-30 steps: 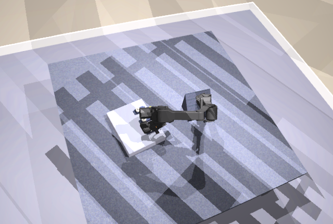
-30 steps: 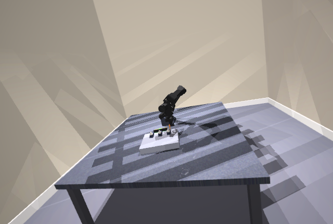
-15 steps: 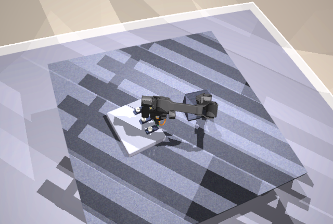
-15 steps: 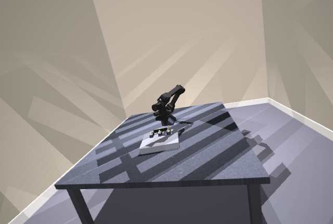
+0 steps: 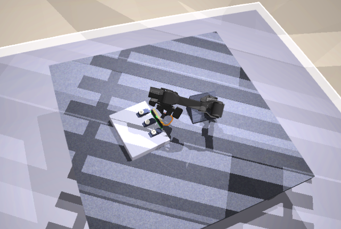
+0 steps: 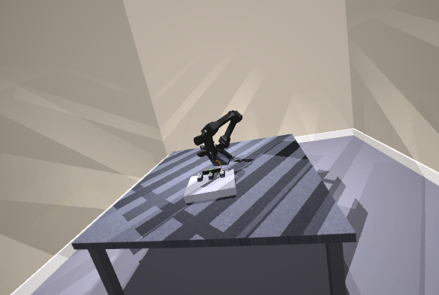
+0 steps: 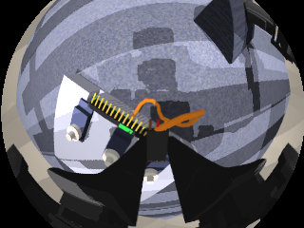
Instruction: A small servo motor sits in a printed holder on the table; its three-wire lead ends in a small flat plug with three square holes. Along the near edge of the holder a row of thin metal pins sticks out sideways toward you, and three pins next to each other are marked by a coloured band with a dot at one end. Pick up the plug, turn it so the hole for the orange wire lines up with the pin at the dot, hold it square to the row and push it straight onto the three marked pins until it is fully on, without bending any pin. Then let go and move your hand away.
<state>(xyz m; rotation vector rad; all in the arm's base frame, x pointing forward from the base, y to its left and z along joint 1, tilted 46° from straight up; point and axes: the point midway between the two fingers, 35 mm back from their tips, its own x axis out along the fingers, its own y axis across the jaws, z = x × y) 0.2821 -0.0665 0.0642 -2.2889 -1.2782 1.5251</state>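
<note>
The green band lies 40 mm below my gripper tip, 30 mm ahead of it and 20 mm to the right of it. Round my gripper tip: printed holder (190 mm ahead, 90 mm below, 10 mm to the right); then servo (80 mm ahead, 70 mm below, 20 mm to the right).
</note>
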